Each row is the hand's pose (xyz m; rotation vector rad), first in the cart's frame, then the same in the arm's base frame.
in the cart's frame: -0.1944 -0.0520 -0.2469 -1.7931 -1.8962 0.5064
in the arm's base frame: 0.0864 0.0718 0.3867 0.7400 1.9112 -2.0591
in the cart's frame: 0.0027 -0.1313 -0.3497 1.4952 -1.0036 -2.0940
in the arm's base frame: 0.2784 0.0639 0.2497 0.6753 -0.7812 -0.7866
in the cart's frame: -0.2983 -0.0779 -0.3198 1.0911 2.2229 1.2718
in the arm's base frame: 0.0649 -0.0429 0.4429 0.2515 -3.0957 0.1921
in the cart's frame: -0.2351 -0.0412 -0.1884 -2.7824 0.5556 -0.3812
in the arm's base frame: 0.0441 0.1057 0.4341 2.2456 0.8501 -0.1011
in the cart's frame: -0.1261 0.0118 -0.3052 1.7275 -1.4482 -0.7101
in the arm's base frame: 0.0829 0.0581 0.2774 1.0533 -0.3853 0.2848
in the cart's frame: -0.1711 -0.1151 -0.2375 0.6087 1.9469 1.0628
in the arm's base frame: 0.1487 0.0845 0.4104 -0.8902 2.8138 0.1554
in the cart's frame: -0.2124 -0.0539 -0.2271 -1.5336 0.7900 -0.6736
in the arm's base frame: 0.0743 0.0808 0.4088 -2.7934 -0.2512 0.0044
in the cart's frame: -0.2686 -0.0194 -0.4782 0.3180 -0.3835 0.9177
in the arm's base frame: 0.0639 -0.1632 0.3208 -0.4030 0.7353 1.8195
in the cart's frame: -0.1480 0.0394 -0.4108 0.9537 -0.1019 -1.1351
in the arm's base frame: 0.0688 -0.0425 0.2317 -0.2598 0.0563 -0.1990
